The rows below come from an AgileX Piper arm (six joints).
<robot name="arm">
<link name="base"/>
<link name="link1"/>
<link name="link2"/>
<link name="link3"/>
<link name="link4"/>
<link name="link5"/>
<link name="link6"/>
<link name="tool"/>
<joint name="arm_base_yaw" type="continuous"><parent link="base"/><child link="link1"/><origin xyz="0 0 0.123"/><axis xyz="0 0 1"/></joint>
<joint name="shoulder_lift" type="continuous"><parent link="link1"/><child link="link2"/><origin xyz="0 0 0"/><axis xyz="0 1 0"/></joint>
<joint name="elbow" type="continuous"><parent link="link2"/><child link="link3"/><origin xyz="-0.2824 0 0.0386"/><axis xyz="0 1 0"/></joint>
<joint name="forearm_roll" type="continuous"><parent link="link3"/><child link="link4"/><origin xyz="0.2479 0 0.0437"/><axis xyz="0.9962 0 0.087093"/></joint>
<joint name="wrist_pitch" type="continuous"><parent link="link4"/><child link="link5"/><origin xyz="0 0 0"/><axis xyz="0 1 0"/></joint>
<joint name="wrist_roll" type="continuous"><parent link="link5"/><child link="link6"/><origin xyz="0.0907 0 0.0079"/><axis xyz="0.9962 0 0.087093"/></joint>
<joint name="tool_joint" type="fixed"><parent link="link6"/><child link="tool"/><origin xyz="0 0 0" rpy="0 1.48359 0"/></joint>
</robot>
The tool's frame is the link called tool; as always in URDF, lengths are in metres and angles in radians. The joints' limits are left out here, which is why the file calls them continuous.
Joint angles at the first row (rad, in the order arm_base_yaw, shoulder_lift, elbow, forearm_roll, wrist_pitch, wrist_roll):
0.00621, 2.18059, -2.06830, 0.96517, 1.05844, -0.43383
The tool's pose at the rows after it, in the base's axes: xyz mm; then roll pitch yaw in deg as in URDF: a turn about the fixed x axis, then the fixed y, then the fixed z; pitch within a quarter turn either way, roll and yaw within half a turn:
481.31 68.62 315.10 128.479 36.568 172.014
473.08 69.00 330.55 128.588 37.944 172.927
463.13 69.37 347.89 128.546 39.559 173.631
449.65 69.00 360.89 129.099 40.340 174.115
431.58 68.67 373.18 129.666 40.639 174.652
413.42 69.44 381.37 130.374 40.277 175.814
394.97 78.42 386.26 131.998 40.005 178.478
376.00 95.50 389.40 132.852 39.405 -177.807
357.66 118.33 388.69 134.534 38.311 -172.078
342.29 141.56 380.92 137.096 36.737 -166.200
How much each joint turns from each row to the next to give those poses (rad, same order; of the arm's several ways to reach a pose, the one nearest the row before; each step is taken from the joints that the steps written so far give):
-0.00001, -0.02849, 0.00003, -0.00213, 0.01322, -0.00001
0.00000, -0.03395, 0.00000, -0.00448, 0.01814, -0.00002
0.00000, -0.04011, 0.00293, -0.00222, 0.01579, 0.00005
0.00001, -0.05696, 0.04220, -0.00865, 0.00361, -0.00004
0.00001, -0.07306, 0.06598, -0.00773, 0.00453, 0.00000
0.00198, -0.06715, 0.06611, -0.00776, 0.01378, 0.00002
0.02516, -0.06223, 0.06462, -0.02089, 0.00641, 0.00001
0.04690, -0.05250, 0.05619, -0.01009, 0.01192, 0.00000
0.06706, -0.03566, 0.04205, -0.02100, 0.02112, 0.00000
0.07465, -0.02055, 0.04500, -0.03546, 0.00434, 0.00002

